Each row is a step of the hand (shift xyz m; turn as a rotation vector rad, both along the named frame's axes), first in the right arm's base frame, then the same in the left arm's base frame.
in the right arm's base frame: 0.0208 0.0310 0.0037 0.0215 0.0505 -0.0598
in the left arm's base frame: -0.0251 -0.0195 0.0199 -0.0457 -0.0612 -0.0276
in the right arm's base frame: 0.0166 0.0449 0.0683 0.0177 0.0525 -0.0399
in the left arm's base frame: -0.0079 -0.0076 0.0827 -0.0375 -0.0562 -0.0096
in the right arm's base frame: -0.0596 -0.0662 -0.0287 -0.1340 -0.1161 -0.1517
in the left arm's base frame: 0.0629 0.0290 -0.0629 0.1129 0.0026 -0.2042
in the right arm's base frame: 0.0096 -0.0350 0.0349 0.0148 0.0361 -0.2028
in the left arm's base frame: 0.0068 0.0470 0.0167 -0.0720 -0.1066 -0.1616
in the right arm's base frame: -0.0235 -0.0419 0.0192 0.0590 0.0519 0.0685
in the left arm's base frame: 0.0357 0.0372 -0.0048 -0.0494 -0.0012 0.0918
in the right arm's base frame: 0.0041 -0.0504 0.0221 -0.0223 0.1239 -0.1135
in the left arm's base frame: 0.0120 0.0538 -0.0022 -0.0327 -0.1590 -0.0486
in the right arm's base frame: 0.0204 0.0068 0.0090 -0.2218 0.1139 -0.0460
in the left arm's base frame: -0.0185 0.0036 0.0138 0.1749 -0.1824 -0.0206
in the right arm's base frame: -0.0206 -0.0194 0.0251 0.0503 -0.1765 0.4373
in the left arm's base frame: 0.0297 0.0207 0.0108 0.0978 0.3399 0.3159
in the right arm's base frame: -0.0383 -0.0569 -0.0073 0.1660 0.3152 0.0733
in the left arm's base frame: 0.0461 0.0355 -0.0369 -0.2037 -0.1976 0.2275
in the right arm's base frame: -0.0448 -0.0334 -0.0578 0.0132 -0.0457 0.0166
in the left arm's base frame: 0.0349 -0.0066 -0.0721 0.0011 0.0502 -0.0038
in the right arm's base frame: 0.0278 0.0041 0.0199 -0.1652 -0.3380 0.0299
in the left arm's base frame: -0.0222 0.0124 0.0232 0.2334 0.2581 -0.1461
